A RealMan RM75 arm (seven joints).
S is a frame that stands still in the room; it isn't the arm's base.
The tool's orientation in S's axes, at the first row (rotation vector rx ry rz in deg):
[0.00 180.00 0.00]
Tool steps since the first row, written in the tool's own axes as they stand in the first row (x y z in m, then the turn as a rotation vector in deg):
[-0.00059 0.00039 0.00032 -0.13 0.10 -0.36]
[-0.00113 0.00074 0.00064 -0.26 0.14 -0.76]
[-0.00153 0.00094 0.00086 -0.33 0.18 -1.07]
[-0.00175 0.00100 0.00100 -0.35 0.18 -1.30]
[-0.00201 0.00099 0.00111 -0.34 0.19 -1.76]
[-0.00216 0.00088 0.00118 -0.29 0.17 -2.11]
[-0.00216 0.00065 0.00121 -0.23 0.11 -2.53]
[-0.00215 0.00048 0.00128 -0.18 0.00 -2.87]
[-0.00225 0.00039 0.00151 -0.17 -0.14 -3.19]
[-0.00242 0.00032 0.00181 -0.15 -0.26 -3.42]
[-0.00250 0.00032 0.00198 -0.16 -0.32 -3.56]
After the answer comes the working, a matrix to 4 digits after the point.
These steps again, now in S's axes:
[0.00059 0.00039 -0.00032 0.13 0.10 0.36]
[0.00113 0.00074 -0.00064 0.26 0.14 0.76]
[0.00153 0.00094 -0.00086 0.33 0.18 1.07]
[0.00175 0.00100 -0.00100 0.35 0.18 1.30]
[0.00201 0.00099 -0.00111 0.34 0.19 1.76]
[0.00216 0.00088 -0.00118 0.29 0.17 2.11]
[0.00216 0.00065 -0.00121 0.23 0.11 2.53]
[0.00215 0.00048 -0.00128 0.18 0.00 2.87]
[0.00225 0.00039 -0.00151 0.17 -0.14 3.19]
[0.00242 0.00032 -0.00181 0.15 -0.26 3.42]
[0.00250 0.00032 -0.00198 0.16 -0.32 3.56]

The tool's axes in the first row as the columns of a matrix, in S's axes (rounded; the answer above uses it unrounded):
[-1.0000 0.0000 0.0000]
[0.0000 1.0000 0.0000]
[0.0000 0.0000 -1.0000]

